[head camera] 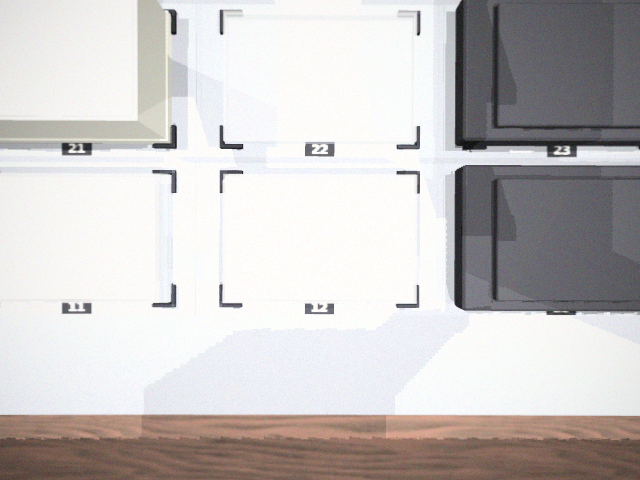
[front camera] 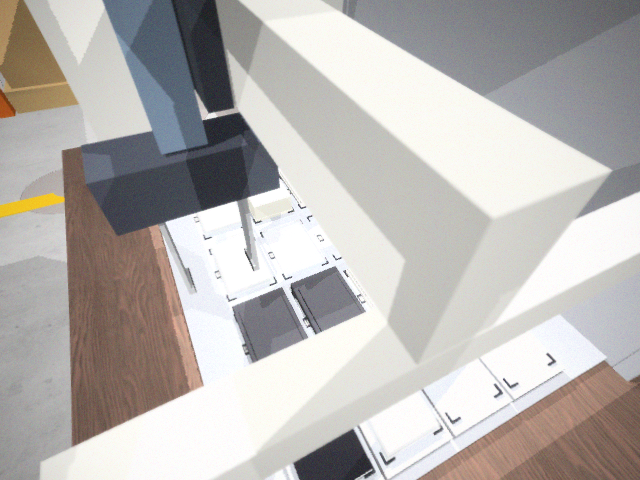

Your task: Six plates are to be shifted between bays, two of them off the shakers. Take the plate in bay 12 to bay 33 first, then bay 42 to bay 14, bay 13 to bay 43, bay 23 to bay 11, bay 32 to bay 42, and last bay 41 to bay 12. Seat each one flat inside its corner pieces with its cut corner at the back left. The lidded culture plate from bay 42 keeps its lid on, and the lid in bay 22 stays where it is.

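Frame: origin at the robot's base, x ahead, y left, z up, level; millimetres.
Where they show: gripper, fingertip midpoint: [front camera: 222, 271].
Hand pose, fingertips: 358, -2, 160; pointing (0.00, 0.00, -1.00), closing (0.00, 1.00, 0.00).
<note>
Things, the pixels of their top centre, and the offset from my fingertips, as dx, dy, dz. "spot": a spot on its surface instead.
- thin white lid at its top centre: [head camera: 320, 75] [front camera: 293, 245] -130, +152, -152
- bay 13 at its top centre: [head camera: 604, 238] [front camera: 273, 329] +38, +46, -129
- bay 23 at its top centre: [head camera: 606, 55] [front camera: 333, 303] +38, +153, -129
- tall pale plate stack at its top centre: [head camera: 23, 44] [front camera: 262, 184] -294, +152, -118
- black surface at a spot on its surface: [front camera: 336, 457] spot: +233, +53, -129
A white plate [front camera: 235, 273] [head camera: 319, 240] lies flat inside the corner pieces of bay 12; its cut corner cannot be made out. Another white plate [front camera: 222, 221] [head camera: 77, 237] lies in bay 11. The thin white lid [front camera: 297, 246] [head camera: 319, 80] lies in bay 22. Dark shakers stand at bay 13 [front camera: 268, 322] [head camera: 563, 240] and bay 23 [front camera: 328, 298] [head camera: 563, 64], with no white plate showing on them. My gripper [front camera: 223, 279] is open and empty above the bay 12 area, jaws apart; it does not show in the head view. Bays 33, 42 and 43 are hidden or unclear.
A tall pale plate stack [front camera: 271, 207] [head camera: 67, 56] stands in bay 21, beside the lid. A white gantry beam [front camera: 413, 124] and a lower rail [front camera: 310, 382] block much of the front view. A white plate [front camera: 405, 426] and a black surface [front camera: 336, 457] show beyond the rail.
</note>
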